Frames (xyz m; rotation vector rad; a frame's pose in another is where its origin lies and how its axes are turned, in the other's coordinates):
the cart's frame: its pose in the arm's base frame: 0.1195 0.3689 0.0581 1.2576 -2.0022 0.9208
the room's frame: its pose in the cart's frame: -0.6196 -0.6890 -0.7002 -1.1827 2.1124 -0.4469
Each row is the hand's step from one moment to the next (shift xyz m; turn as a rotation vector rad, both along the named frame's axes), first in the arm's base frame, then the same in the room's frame.
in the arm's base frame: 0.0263 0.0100 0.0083 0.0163 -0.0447 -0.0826
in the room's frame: 0.0288 0.0023 0.0051 -0.0064 -0.0229 -0.0923
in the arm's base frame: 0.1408 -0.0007 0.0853 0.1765 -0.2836 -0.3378
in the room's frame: 0.1475 -0.0500 0.0533 0.0563 -0.2094 -0.4227
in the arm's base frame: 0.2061 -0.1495 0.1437 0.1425 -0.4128 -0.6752
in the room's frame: 0.1844 -0.2185 0.0613 -0.0542 -0.2338 -0.7675
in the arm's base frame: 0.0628 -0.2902 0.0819 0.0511 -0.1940 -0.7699
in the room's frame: 0.0052 -0.3080 -0.0022 -0.1052 0.0155 -0.7885
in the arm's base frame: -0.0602 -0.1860 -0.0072 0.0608 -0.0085 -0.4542
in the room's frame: -0.1019 -0.1625 -0.0385 -0.0081 0.1035 -0.4464
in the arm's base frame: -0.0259 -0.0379 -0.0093 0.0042 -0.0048 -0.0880
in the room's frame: -0.0350 -0.0285 -0.0126 -0.0096 0.0185 -0.0857
